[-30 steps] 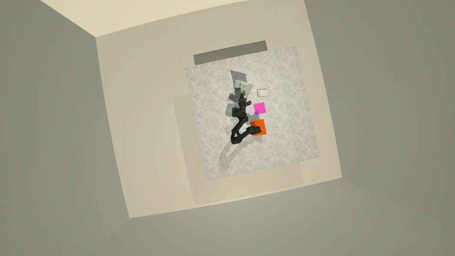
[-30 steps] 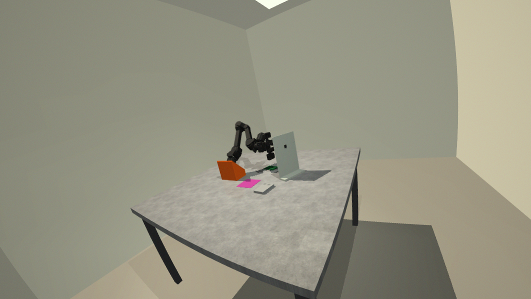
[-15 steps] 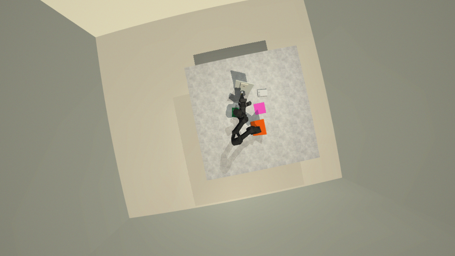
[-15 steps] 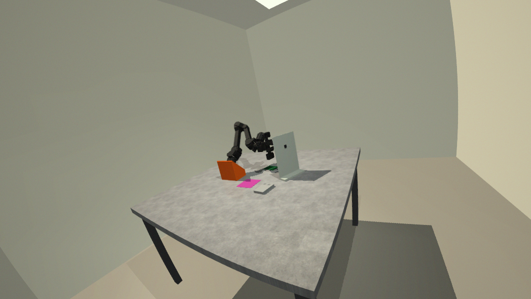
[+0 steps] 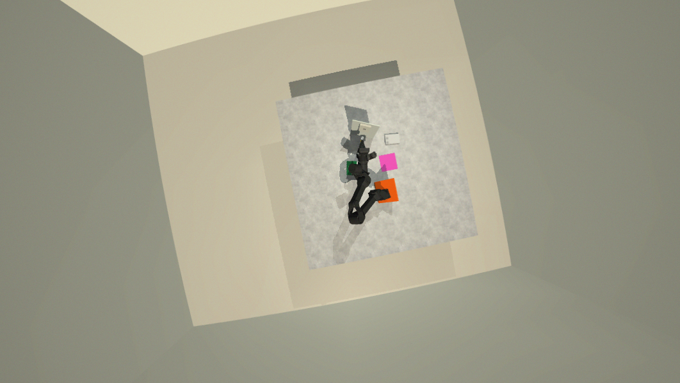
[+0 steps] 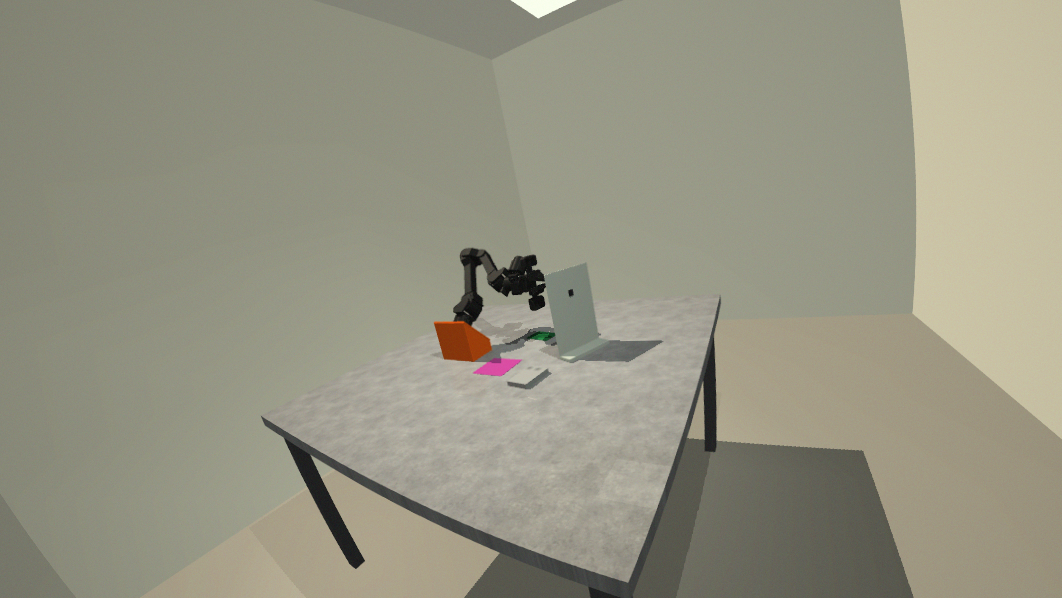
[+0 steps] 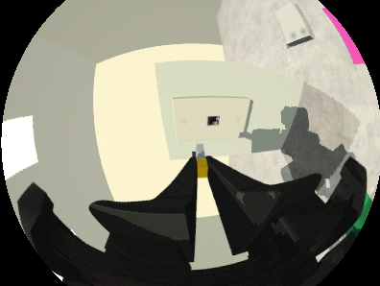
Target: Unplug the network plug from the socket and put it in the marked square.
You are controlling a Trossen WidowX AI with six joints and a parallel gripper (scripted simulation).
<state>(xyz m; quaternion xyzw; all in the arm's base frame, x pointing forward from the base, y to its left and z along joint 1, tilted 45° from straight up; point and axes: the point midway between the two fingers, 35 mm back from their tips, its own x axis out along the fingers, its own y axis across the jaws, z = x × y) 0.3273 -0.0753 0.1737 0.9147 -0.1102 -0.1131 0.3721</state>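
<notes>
Right now the flat pink square is 17 cm behind my gripper tip, 17 cm to the right of it and 22 cm below it. Also, from my gripper tip: pale upright panel: 8 cm ahead, 5 cm to the right, 10 cm below; then network plug: right at my gripper tip.
</notes>
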